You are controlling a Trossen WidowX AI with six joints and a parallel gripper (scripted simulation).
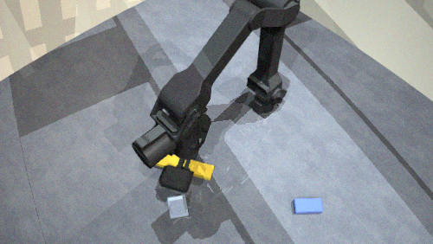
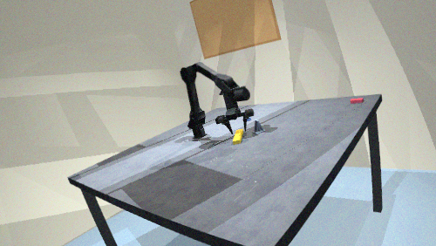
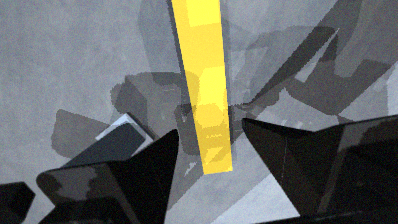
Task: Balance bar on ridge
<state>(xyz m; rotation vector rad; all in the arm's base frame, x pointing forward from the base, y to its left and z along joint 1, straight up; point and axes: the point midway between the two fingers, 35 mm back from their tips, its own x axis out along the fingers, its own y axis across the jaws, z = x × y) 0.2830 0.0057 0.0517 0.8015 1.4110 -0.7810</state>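
Right now the yellow bar is 3 cm to the right of my gripper tip, 1 cm below it and 1 cm ahead of it. The rest, counted from my gripper tip: red block 49 cm to the left, 46 cm ahead, 1 cm below; grey ridge 8 cm ahead, 6 cm to the left, 1 cm above; blue block 27 cm to the left, 14 cm behind, 1 cm below.
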